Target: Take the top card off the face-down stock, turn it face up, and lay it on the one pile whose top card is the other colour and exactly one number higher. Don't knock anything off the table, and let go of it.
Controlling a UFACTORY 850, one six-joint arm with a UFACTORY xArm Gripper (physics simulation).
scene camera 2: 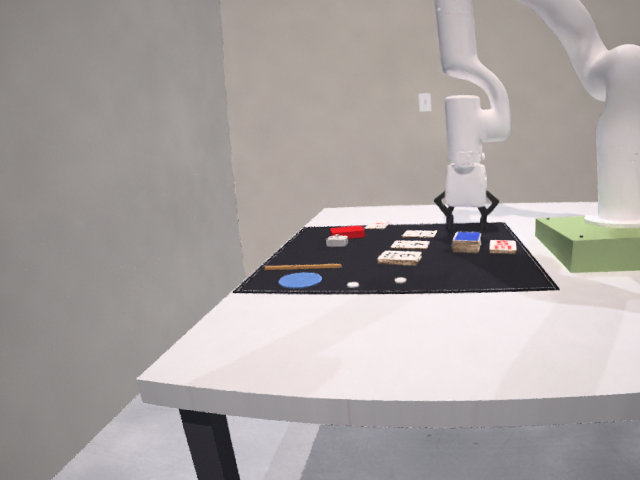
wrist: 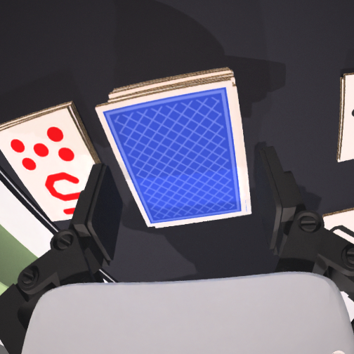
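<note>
The face-down stock (scene camera 2: 466,241) (wrist: 175,160) is a thick stack with a blue patterned back on top; its edges are slightly uneven. My gripper (scene camera 2: 466,227) (wrist: 184,176) is open and empty above the stock's near end, its fingers spread wider than the cards. A face-up pile with a red 5 (scene camera 2: 503,246) (wrist: 47,160) lies beside the stock, near the left finger in the wrist view. Three face-up piles with black marks, the far one (scene camera 2: 419,234), the middle one (scene camera 2: 410,244) and the near one (scene camera 2: 399,257), lie left of the stock; their numbers are unclear.
A card with red marks (scene camera 2: 377,225) lies at the black mat's (scene camera 2: 439,279) far edge. A red block (scene camera 2: 347,231), a grey item (scene camera 2: 337,241), a wooden stick (scene camera 2: 302,267), a blue disc (scene camera 2: 300,280) and two white pieces (scene camera 2: 352,284) (scene camera 2: 400,280) lie on the mat.
</note>
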